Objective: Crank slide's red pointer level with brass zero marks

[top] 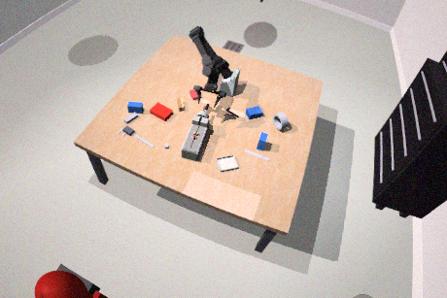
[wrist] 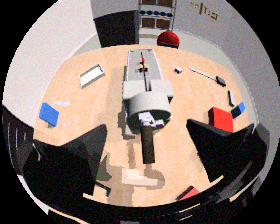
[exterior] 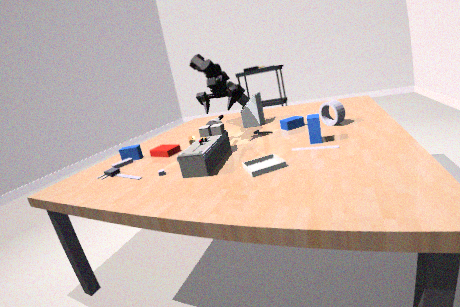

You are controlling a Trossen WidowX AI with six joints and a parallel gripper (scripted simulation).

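Now: gripper tip 20 mm past the dark crank handle and 30 mm above it. Round my gripper tip: red block 50 mm ahead, 270 mm to the right, 130 mm below; white tray 230 mm ahead, 230 mm to the left, 140 mm below; red pointer 200 mm ahead, 20 mm to the left, 60 mm below.
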